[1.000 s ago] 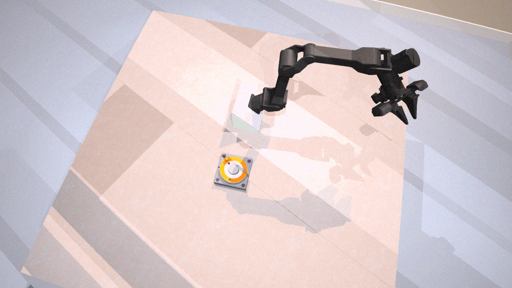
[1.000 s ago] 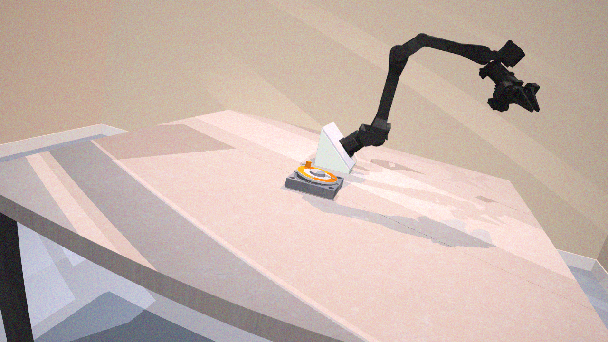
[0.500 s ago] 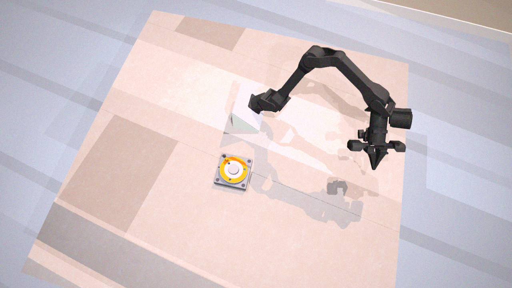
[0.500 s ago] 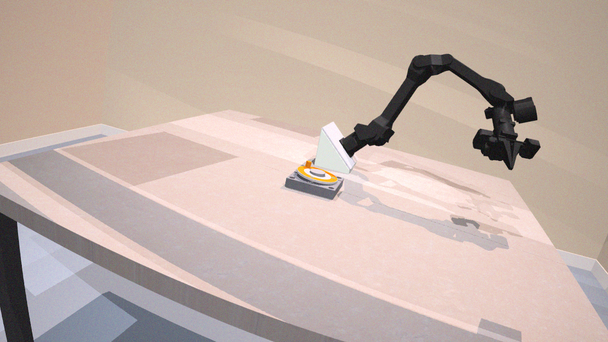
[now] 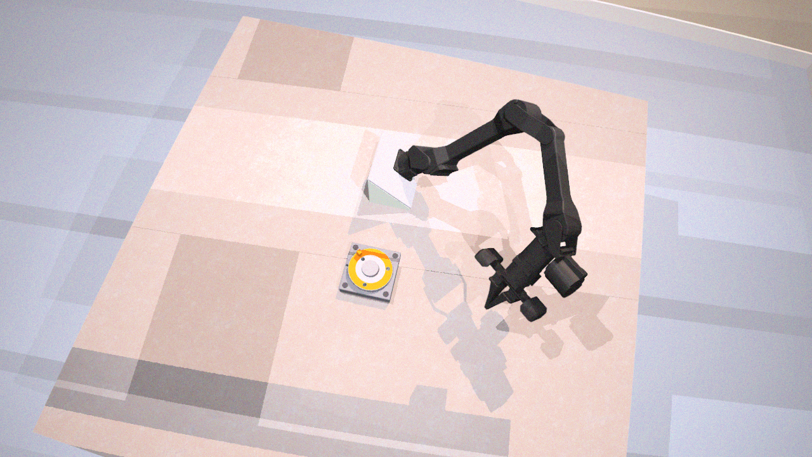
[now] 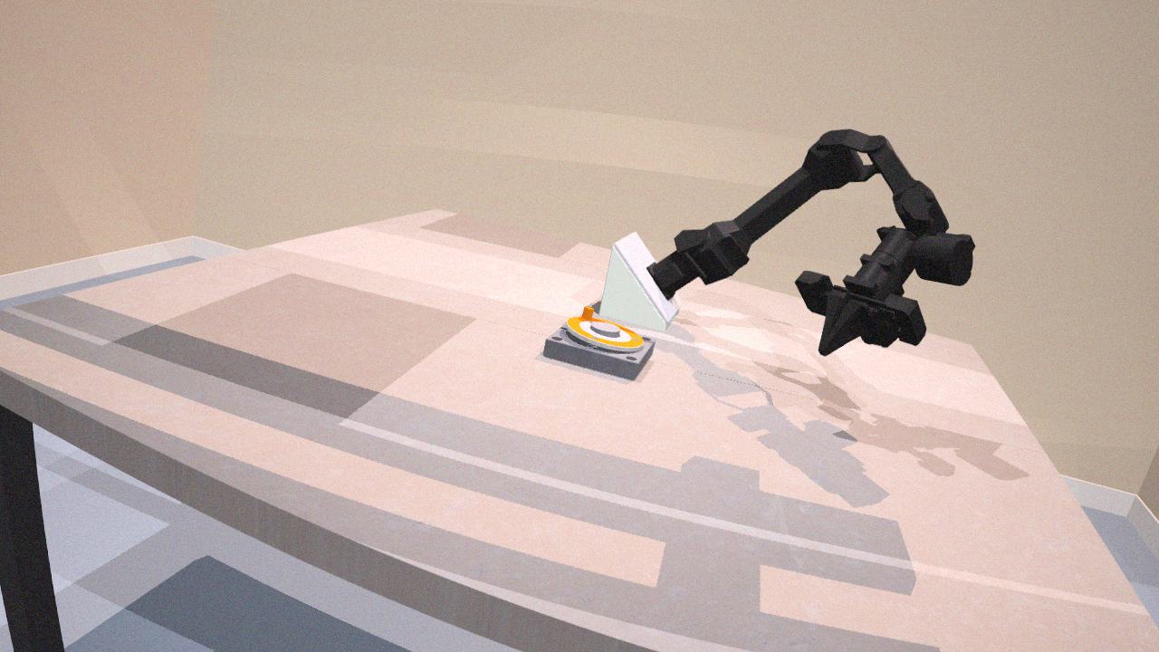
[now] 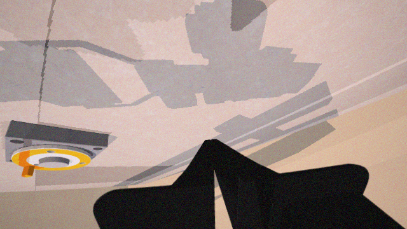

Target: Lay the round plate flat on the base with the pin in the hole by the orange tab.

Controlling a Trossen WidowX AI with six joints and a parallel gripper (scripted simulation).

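Right now the square grey base is 28 cm to the right of my gripper tip, 7 cm below it and 5 cm behind it.
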